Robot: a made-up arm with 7 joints. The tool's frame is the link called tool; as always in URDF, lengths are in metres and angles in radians. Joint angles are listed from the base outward. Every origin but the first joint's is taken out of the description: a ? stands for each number. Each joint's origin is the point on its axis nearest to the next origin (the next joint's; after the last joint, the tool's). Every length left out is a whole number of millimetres.
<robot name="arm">
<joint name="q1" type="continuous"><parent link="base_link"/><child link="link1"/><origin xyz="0.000 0.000 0.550"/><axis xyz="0 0 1"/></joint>
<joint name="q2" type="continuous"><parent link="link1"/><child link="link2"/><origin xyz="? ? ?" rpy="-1.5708 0.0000 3.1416"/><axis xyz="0 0 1"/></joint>
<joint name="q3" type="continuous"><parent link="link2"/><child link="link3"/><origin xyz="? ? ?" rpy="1.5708 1.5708 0.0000"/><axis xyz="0 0 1"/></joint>
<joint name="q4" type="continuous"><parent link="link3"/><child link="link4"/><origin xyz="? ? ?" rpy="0.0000 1.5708 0.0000"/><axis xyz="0 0 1"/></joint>
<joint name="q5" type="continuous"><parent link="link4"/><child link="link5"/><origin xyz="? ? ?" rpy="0.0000 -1.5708 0.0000"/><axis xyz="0 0 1"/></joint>
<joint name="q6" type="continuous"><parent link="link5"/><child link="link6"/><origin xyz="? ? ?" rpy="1.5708 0.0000 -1.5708"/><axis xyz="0 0 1"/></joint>
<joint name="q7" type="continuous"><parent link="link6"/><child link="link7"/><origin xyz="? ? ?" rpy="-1.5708 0.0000 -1.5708"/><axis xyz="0 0 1"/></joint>
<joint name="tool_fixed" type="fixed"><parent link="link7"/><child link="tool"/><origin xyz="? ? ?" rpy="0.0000 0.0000 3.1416"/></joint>
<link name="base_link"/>
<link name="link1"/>
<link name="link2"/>
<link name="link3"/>
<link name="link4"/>
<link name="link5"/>
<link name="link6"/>
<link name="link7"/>
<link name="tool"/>
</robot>
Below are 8 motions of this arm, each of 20 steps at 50 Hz.
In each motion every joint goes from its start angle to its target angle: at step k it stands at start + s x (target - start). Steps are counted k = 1, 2, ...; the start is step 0. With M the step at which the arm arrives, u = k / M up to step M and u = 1 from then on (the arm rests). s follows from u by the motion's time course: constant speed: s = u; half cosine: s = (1 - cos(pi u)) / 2; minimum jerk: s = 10 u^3 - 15 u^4 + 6 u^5.
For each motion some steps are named. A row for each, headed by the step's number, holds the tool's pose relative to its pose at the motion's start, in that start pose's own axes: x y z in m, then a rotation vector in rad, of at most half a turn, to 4 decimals.
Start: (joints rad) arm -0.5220 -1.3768 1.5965 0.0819 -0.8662 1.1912 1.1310
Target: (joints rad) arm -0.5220 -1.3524 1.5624 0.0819 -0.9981 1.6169 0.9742
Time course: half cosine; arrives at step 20
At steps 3, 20:
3: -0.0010 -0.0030 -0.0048 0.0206 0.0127 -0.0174
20: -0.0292 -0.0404 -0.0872 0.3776 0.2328 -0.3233

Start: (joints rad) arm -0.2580 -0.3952 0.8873 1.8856 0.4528 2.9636 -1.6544
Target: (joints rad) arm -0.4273 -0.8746 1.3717 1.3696 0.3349 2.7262 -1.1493
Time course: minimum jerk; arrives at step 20
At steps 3, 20:
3: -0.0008 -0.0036 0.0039 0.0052 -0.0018 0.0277
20: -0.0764 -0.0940 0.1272 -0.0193 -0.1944 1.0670

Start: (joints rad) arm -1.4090 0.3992 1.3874 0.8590 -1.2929 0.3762 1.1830
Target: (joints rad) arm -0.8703 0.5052 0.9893 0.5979 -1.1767 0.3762 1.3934
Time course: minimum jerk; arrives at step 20
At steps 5, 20:
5: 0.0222 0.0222 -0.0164 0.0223 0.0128 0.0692
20: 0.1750 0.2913 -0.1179 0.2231 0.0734 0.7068

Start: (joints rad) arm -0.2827 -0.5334 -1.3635 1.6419 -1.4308 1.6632 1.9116
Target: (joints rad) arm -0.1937 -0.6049 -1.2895 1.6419 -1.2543 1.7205 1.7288
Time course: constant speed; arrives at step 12
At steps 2, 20:
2: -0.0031 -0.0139 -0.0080 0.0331 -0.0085 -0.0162
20: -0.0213 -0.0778 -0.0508 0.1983 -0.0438 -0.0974

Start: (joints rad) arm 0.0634 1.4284 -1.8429 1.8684 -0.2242 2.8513 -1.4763
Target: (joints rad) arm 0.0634 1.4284 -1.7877 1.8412 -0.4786 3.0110 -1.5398
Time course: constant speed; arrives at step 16
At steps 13, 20:
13: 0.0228 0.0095 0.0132 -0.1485 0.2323 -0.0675
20: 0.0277 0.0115 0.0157 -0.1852 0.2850 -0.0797

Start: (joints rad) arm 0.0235 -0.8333 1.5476 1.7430 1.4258 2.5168 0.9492
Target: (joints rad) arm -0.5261 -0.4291 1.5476 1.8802 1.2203 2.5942 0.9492
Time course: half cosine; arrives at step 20
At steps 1, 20:
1: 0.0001 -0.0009 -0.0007 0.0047 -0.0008 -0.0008
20: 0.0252 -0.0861 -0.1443 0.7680 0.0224 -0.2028

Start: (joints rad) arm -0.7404 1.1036 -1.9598 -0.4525 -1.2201 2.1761 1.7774
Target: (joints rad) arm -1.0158 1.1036 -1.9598 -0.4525 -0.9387 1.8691 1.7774
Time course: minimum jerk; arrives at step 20
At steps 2, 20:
2: 0.0014 0.0001 0.0004 -0.0017 0.0026 -0.0002
20: 0.1690 -0.0086 0.0376 -0.1683 0.2900 0.0214

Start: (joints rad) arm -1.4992 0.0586 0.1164 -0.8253 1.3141 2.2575 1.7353
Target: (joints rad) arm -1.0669 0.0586 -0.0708 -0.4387 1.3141 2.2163 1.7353
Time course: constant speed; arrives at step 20
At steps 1, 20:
1: 0.0067 -0.0042 -0.0029 0.0059 0.0203 -0.0075
20: 0.1224 -0.0713 -0.0928 0.0938 0.4289 -0.1113

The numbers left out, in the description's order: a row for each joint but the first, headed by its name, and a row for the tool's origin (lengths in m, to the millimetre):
q2: 0.000 -0.080 0.000
q3: 0.000 -0.410 0.000
q4: 0.050 -0.020 0.000
q5: -0.350 0.010 0.000
q6: -0.150 0.000 0.000
q7: 0.020 0.170 0.000
tool: 0.000 0.000 0.000

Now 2 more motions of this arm.
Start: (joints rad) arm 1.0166 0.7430 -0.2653 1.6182 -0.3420 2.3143 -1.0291
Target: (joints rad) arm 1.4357 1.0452 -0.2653 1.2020 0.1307 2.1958 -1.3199
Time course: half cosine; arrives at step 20
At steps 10, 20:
10: -0.0861 0.0832 -0.0669 -0.3528 -0.0840 0.2203
20: -0.2059 0.1084 -0.1542 -0.6579 -0.2106 0.4962

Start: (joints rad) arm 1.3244 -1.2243 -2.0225 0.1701 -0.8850 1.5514 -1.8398
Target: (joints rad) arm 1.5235 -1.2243 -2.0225 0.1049 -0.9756 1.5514 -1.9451
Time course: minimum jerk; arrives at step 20
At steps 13, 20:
13: -0.1274 0.0093 -0.0433 -0.0086 -0.1868 -0.0857
20: -0.1649 0.0102 -0.0603 -0.0050 -0.2446 -0.1122

